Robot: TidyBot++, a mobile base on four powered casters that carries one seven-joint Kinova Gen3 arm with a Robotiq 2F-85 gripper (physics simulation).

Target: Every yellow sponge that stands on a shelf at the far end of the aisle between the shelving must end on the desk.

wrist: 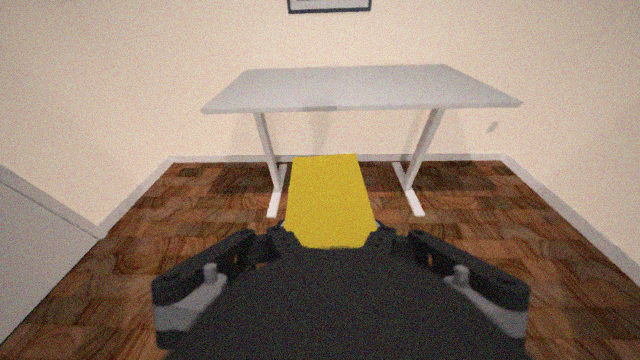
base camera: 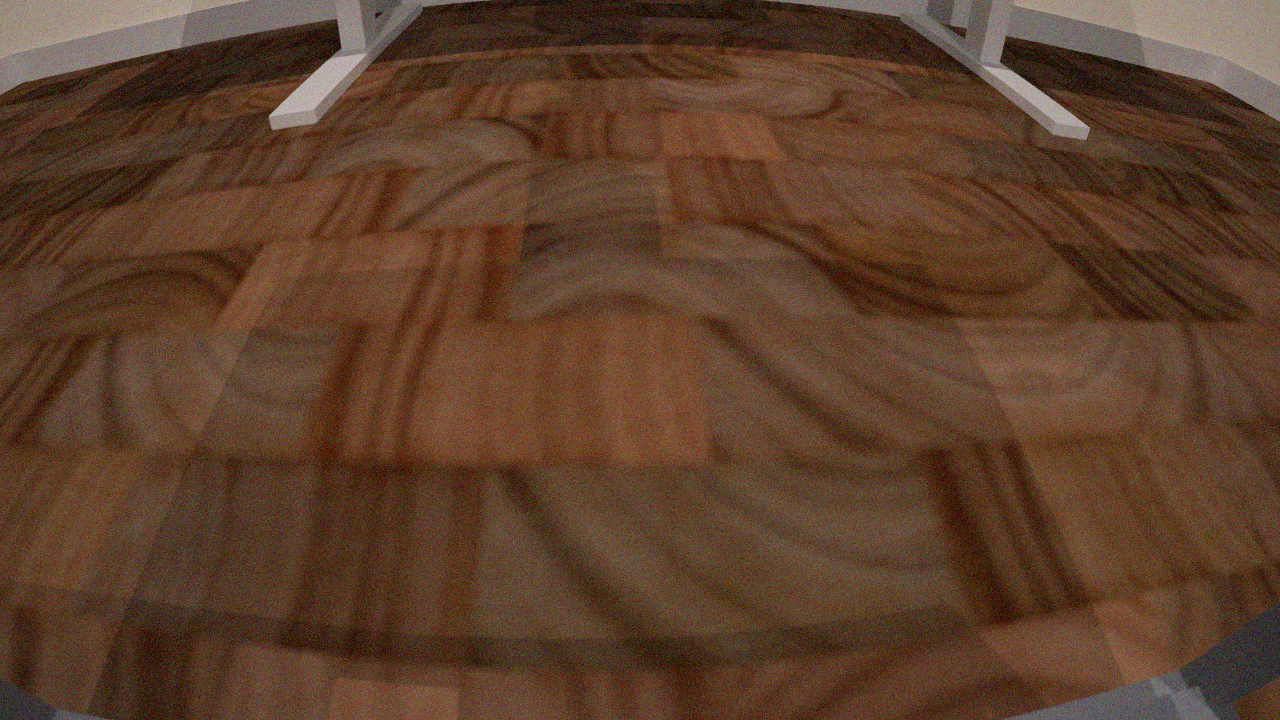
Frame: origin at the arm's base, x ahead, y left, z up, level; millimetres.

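Where they show: gripper, fingertip midpoint: (wrist: 329, 224).
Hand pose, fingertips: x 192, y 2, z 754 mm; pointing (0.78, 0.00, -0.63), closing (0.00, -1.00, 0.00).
After its pixels a point has its place.
My gripper (wrist: 329, 224) {y 2, x 192, z 754 mm} is shut on a yellow sponge (wrist: 330, 200) {y 2, x 189, z 792 mm}, which sticks out ahead of the fingers in the wrist view. The desk (wrist: 360, 90) {y -190, x 1169, z 554 mm} stands ahead against the far wall, with a pale grey top and white legs. The sponge is apart from the desk and shows below its top in the wrist view, between the two legs. No object shows on the desk top. In the base camera view the desk's feet show at the top left and top right. The shelving does not show in either view.
The desk's left foot (base camera: 322, 89) (wrist: 273, 202) and right foot (base camera: 1038, 100) (wrist: 414, 202) rest on the wooden floor. A framed picture (wrist: 330, 10) {y -35, x 1744, z 875 mm} hangs above the desk. A grey panel (wrist: 40, 250) {y 1805, x 578, z -156 mm} stands at the left. Side walls with pale skirting flank the desk.
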